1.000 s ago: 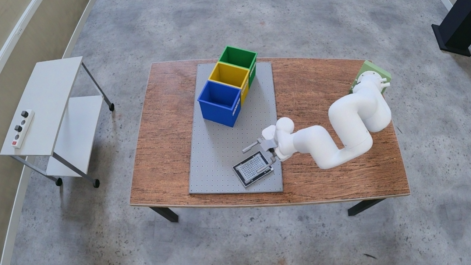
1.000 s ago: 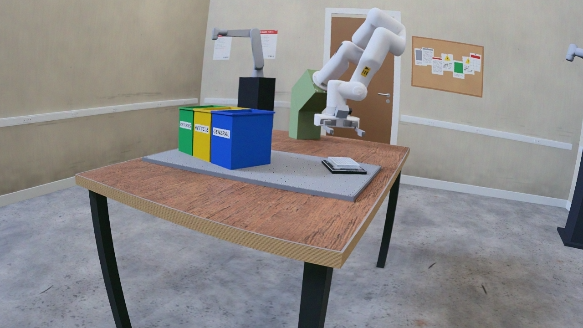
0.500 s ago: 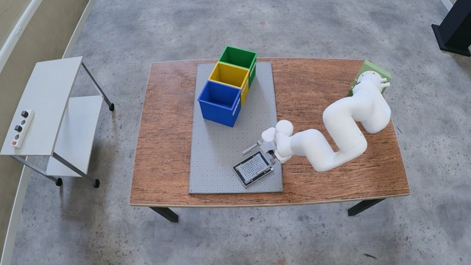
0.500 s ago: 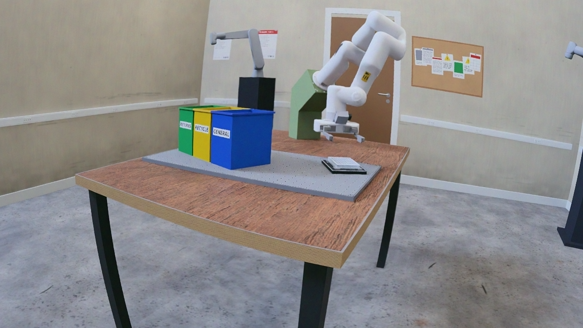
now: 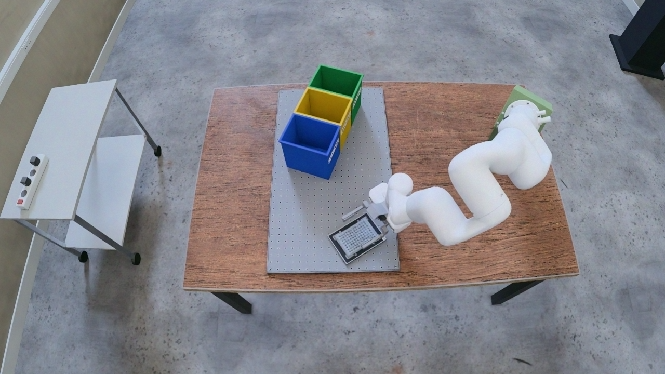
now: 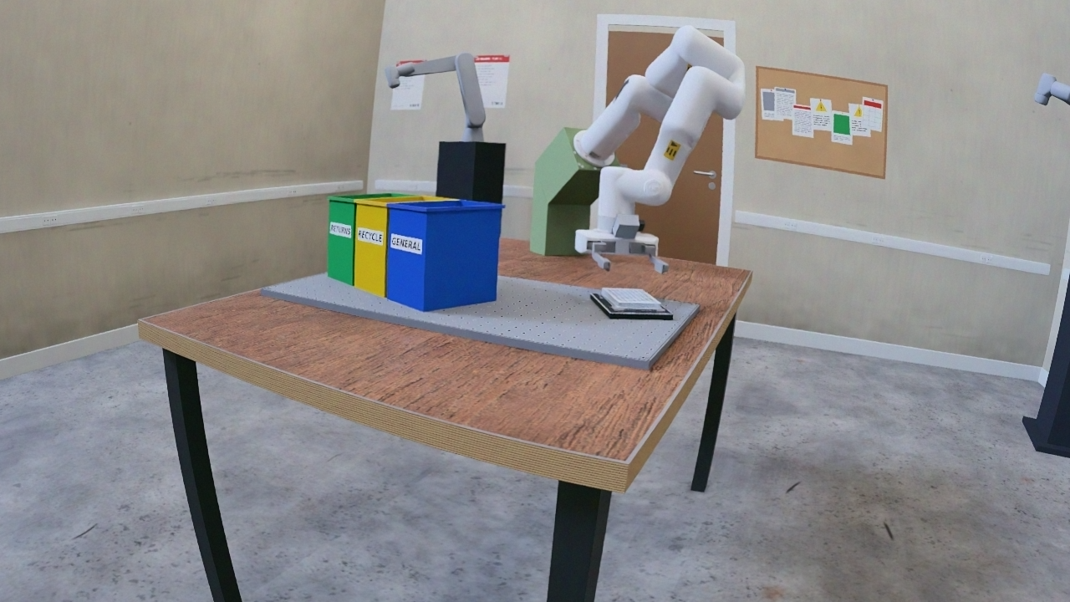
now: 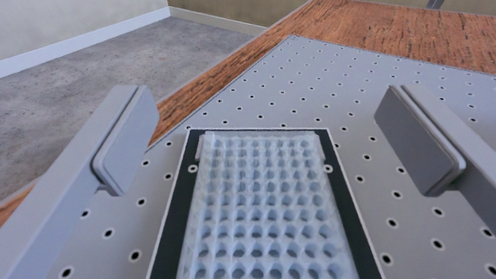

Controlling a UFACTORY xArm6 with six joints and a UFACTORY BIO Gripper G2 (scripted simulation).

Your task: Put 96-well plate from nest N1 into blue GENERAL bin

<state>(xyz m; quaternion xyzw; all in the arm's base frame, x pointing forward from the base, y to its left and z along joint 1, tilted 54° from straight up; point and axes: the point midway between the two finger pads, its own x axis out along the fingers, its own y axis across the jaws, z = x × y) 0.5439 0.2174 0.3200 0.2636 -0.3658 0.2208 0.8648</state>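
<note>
Right now the clear 96-well plate is 70 mm below my hand. Also, from my hand: yellow recycle bin (190 mm ahead, 410 mm to the right, 10 mm above); then black plate nest N1 (80 mm below); then blue general bin (210 mm ahead, 280 mm to the right, 10 mm above).
</note>
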